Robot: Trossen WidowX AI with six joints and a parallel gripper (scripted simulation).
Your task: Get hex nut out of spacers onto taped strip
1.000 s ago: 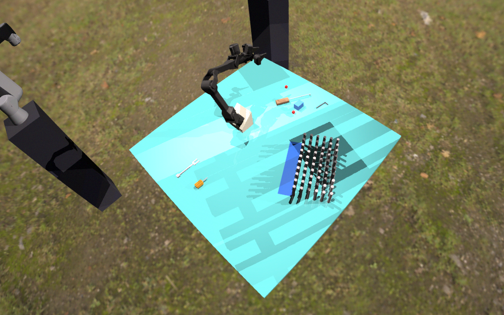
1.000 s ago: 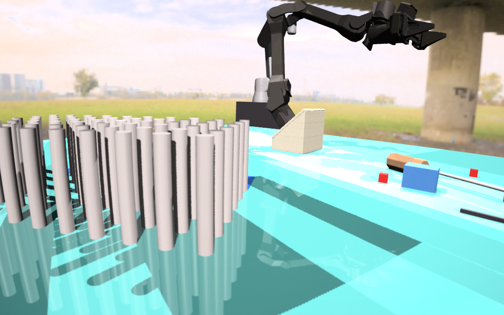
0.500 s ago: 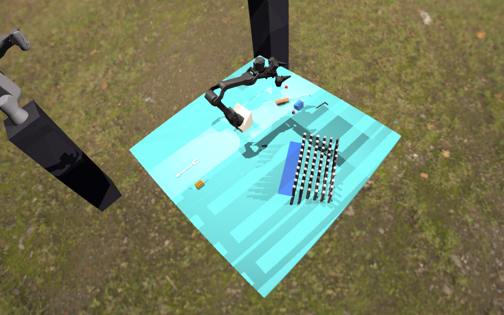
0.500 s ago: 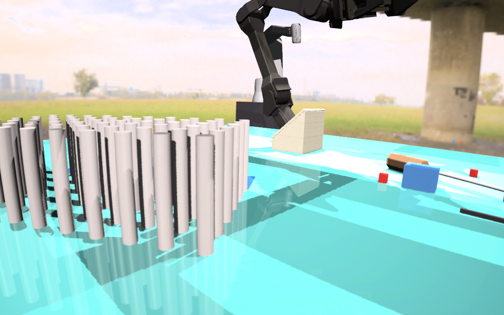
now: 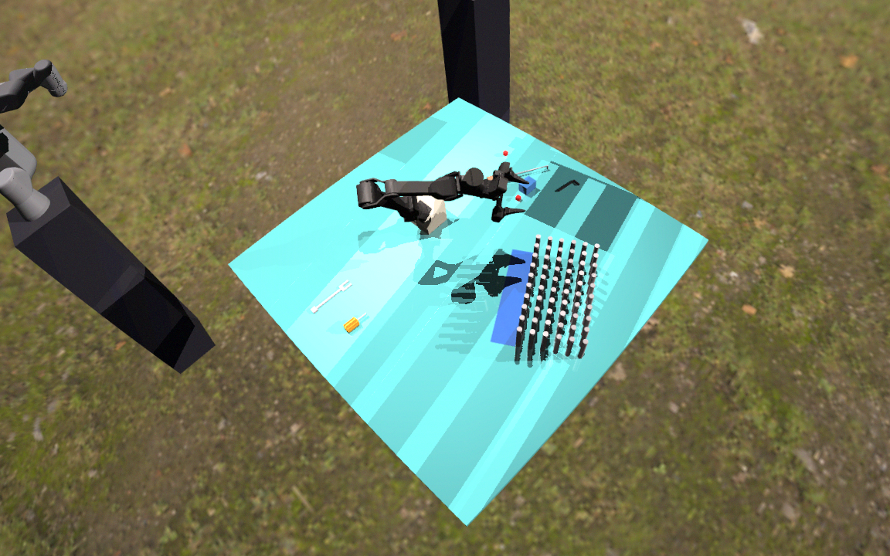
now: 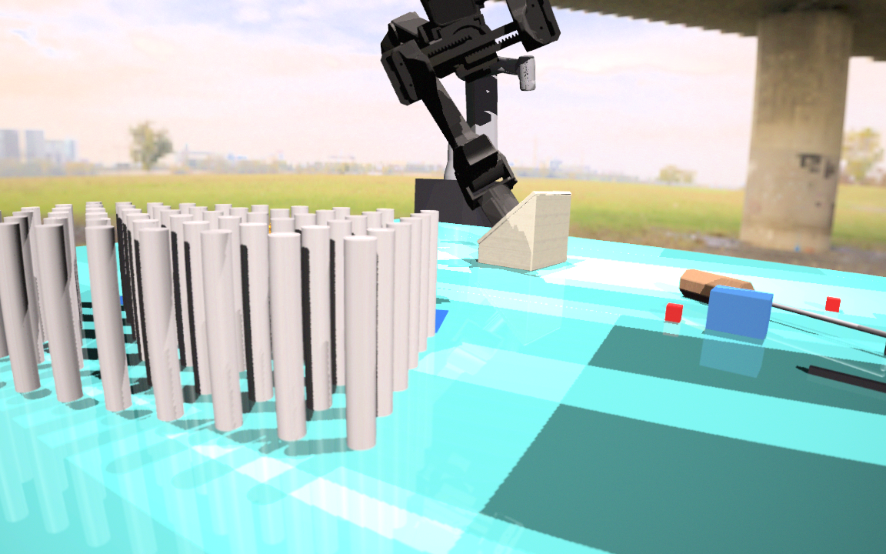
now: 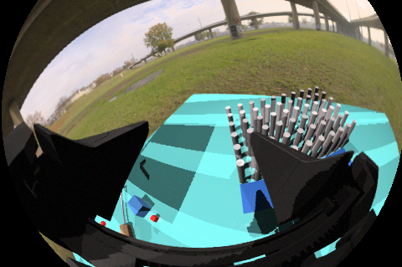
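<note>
Right now my gripper tip is 27 cm to the right of the wooden-handled hook tool, 25 cm above it and 24 cm past it. The rest, counted from my gripper tip: blue cube (24 cm below, 22 cm to the left, 18 cm behind); then tiny grey hex nut (26 cm below, 23 cm ahead, 6 cm to the right); then blue taped strip (26 cm below, 18 cm to the right, 11 cm ahead).
</note>
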